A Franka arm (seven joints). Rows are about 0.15 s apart.
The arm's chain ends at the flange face. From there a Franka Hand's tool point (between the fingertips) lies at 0.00 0.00 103.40 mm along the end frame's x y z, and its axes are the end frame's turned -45 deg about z.
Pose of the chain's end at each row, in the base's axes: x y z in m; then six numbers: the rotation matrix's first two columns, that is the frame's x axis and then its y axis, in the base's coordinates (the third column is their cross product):
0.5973, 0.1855, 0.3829, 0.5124, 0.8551, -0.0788, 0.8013, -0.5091, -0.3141
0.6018, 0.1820, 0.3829, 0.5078, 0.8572, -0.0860, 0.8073, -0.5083, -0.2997
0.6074, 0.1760, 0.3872, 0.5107, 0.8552, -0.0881, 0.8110, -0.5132, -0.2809
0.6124, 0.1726, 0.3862, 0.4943, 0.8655, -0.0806, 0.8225, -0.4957, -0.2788
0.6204, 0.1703, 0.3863, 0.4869, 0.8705, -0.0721, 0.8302, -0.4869, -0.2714
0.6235, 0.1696, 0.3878, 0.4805, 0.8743, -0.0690, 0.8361, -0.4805, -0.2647
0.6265, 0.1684, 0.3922, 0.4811, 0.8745, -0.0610, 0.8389, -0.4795, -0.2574
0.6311, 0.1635, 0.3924, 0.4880, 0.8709, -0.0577, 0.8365, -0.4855, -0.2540
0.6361, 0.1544, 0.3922, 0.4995, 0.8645, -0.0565, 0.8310, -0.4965, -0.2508
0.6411, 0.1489, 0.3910, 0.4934, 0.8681, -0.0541, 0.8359, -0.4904, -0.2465
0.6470, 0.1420, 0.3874, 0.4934, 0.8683, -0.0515, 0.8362, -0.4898, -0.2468
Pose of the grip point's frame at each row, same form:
0.5654, 0.1956, 0.2851, -0.2043, 0.9646, 0.1664, 0.9289, 0.2447, -0.2778
0.5707, 0.1906, 0.2847, -0.2118, 0.9656, 0.1511, 0.9299, 0.2467, -0.2727
0.5779, 0.1834, 0.2884, -0.2123, 0.9676, 0.1363, 0.9346, 0.2418, -0.2609
0.5833, 0.1800, 0.2873, -0.2321, 0.9625, 0.1401, 0.9311, 0.2615, -0.2541
0.5923, 0.1778, 0.2871, -0.2427, 0.9598, 0.1409, 0.9313, 0.2712, -0.2429
0.5961, 0.1768, 0.2883, -0.2514, 0.9580, 0.1384, 0.9310, 0.2785, -0.2360
0.6002, 0.1759, 0.2925, -0.2530, 0.9574, 0.1389, 0.9334, 0.2793, -0.2251
0.6053, 0.1713, 0.2926, -0.2464, 0.9591, 0.1388, 0.9366, 0.2725, -0.2204
0.6108, 0.1625, 0.2923, -0.2344, 0.9624, 0.1374, 0.9408, 0.2602, -0.2173
0.6162, 0.1568, 0.2909, -0.2422, 0.9606, 0.1360, 0.9400, 0.2671, -0.2126
0.6222, 0.1501, 0.2873, -0.2424, 0.9603, 0.1381, 0.9402, 0.2676, -0.2109

